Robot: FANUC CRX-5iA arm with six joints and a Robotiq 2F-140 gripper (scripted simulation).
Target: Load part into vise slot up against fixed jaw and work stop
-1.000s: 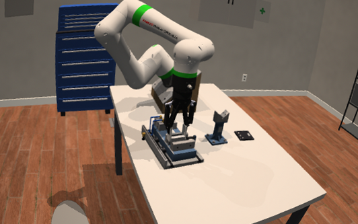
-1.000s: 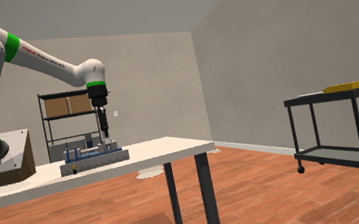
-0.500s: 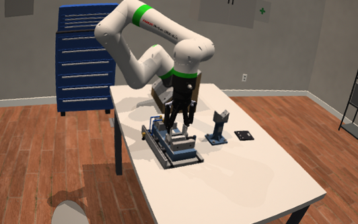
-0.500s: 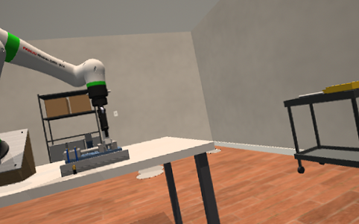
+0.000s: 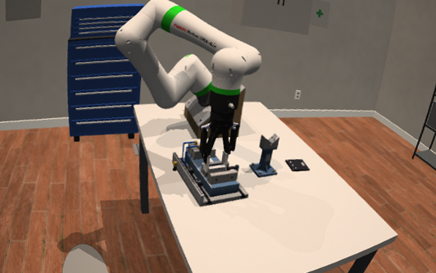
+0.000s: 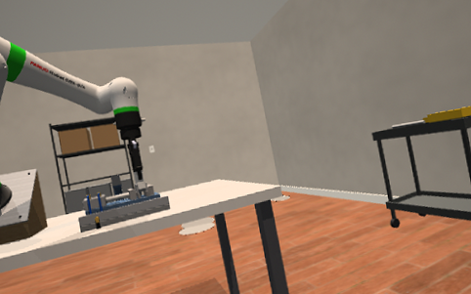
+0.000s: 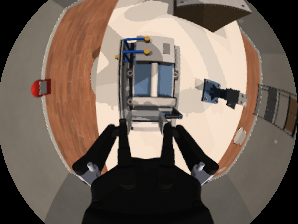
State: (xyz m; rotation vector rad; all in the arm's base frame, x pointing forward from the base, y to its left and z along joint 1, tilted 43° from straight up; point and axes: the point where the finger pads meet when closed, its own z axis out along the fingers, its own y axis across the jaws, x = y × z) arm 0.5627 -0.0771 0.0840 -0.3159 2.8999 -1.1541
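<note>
Right now the part is 2 cm below my hand. The rest, counted from my hand: dark infeed plate 14 cm behind, 43 cm to the left, 12 cm below.
</note>
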